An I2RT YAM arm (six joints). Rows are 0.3 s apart.
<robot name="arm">
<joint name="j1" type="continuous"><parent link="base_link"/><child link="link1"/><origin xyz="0 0 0.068" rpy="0 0 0"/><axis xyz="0 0 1"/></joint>
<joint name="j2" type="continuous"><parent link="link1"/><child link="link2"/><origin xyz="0.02 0.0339 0.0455" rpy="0 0 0"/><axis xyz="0 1 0"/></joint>
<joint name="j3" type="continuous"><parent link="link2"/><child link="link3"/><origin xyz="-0.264 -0.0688 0" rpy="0 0 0"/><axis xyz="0 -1 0"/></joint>
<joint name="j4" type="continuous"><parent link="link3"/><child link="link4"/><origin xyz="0.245 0.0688 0.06" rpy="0 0 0"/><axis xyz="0 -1 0"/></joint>
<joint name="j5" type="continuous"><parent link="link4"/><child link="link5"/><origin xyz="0.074 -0.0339 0.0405" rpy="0 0 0"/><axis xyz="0 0 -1"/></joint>
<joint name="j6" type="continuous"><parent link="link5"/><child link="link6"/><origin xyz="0.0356 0 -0.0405" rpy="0 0 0"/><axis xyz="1 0 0"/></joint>
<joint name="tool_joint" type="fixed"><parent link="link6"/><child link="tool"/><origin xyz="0 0 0" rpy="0 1.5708 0"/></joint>
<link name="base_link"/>
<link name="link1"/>
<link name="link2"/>
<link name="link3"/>
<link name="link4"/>
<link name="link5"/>
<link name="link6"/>
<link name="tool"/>
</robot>
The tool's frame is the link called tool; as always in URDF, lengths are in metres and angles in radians. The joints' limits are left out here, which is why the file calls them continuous.
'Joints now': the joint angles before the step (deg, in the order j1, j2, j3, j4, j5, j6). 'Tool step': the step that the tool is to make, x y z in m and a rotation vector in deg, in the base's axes. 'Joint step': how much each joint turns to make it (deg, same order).
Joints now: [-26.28, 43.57, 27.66, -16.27, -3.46, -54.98]
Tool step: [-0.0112, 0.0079, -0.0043, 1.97, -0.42, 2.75]
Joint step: [0.02, -4.29, -1.75, -3.02, -3.35, 0.18]
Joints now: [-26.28, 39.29, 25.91, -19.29, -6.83, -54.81]
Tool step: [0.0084, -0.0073, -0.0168, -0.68, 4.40, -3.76]
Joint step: [0.00, 5.19, -1.35, 2.90, 4.54, 0.02]
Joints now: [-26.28, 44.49, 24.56, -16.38, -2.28, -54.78]
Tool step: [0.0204, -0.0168, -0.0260, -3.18, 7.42, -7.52]
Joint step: [-0.01, 12.48, -0.27, 7.50, 9.70, -0.05]
